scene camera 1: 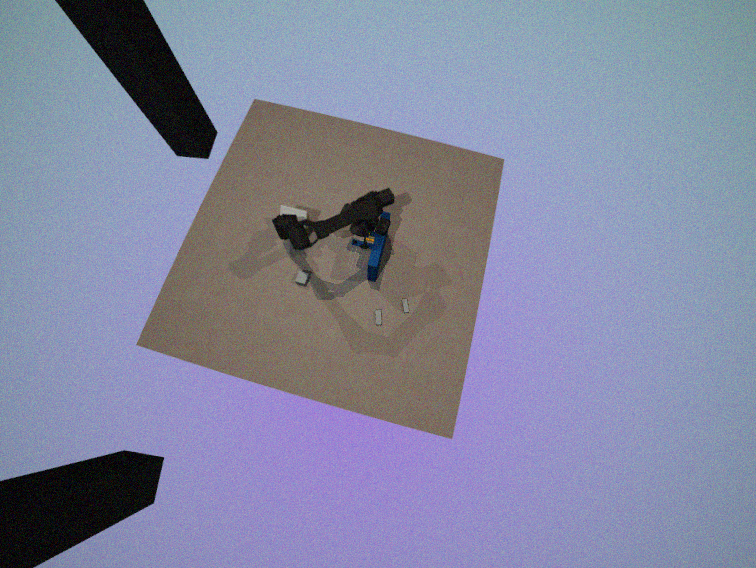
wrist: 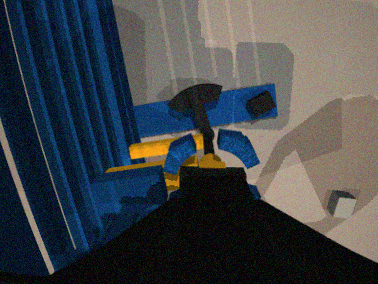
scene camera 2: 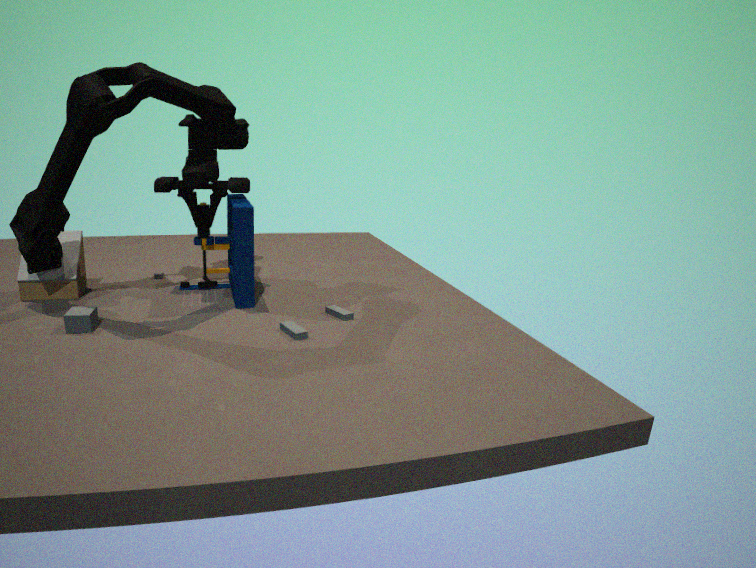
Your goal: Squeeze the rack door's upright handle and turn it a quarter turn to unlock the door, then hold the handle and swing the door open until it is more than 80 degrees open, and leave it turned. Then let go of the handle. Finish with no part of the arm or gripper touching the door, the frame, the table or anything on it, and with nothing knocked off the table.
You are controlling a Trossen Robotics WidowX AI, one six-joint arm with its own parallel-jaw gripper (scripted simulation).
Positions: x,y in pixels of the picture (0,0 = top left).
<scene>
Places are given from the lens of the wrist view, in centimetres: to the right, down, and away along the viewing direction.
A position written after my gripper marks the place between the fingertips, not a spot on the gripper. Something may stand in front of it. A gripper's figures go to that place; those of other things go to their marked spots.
my gripper (wrist: 215,211): 1, 2, 10
blue rack door (wrist: 67,62): -5, -4, 12
</scene>
